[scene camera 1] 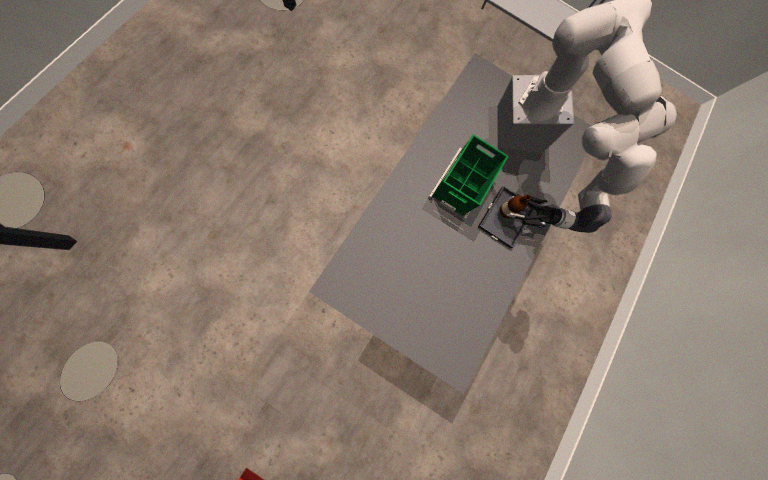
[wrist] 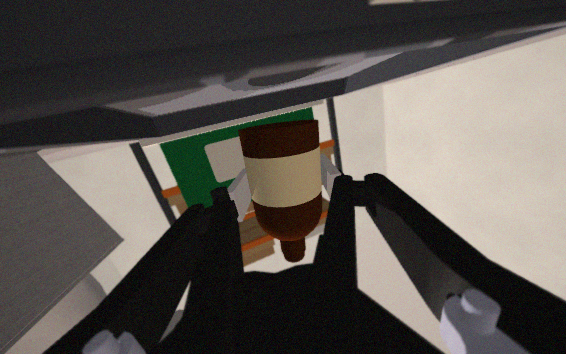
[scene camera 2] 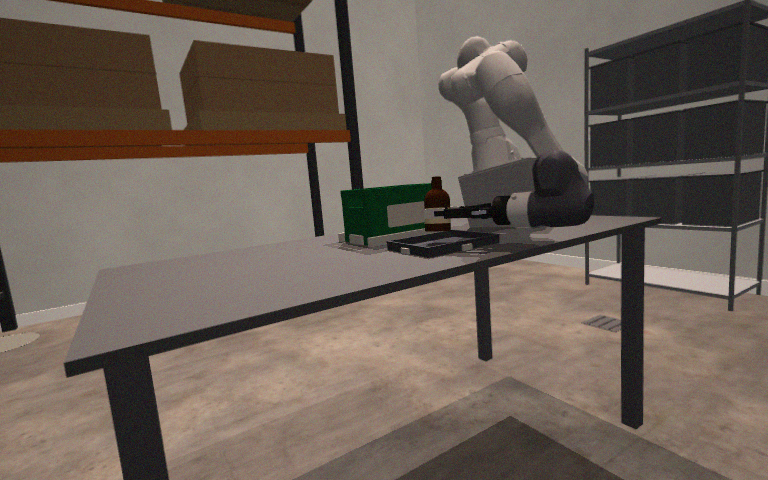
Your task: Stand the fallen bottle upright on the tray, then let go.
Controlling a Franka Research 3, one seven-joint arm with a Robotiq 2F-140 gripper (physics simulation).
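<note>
The brown bottle (scene camera 1: 518,203) (scene camera 2: 436,199) (wrist: 284,181) with a cream label is upright, neck up, at the crate-side part of the tray. My gripper (scene camera 1: 518,209) (scene camera 2: 438,213) (wrist: 284,172) comes in level from the side and is shut on the bottle at its label. The dark, low-rimmed tray (scene camera 1: 503,242) (scene camera 2: 447,247) (wrist: 250,106) lies flat on the table. In the wrist view the bottle's whole base edge shows against the crate and appears slightly raised. Whether it touches the tray floor is hard to tell; the tray rim is close to the base in scene camera 2.
A green divided crate (scene camera 1: 493,180) (scene camera 2: 368,215) (wrist: 182,165) stands close beside the tray. The tray lies near the long edge of the grey table (scene camera 1: 396,254) (scene camera 2: 226,288). The arm's pedestal (scene camera 1: 523,84) (scene camera 2: 498,182) stands behind. Storage racks stand by the walls.
</note>
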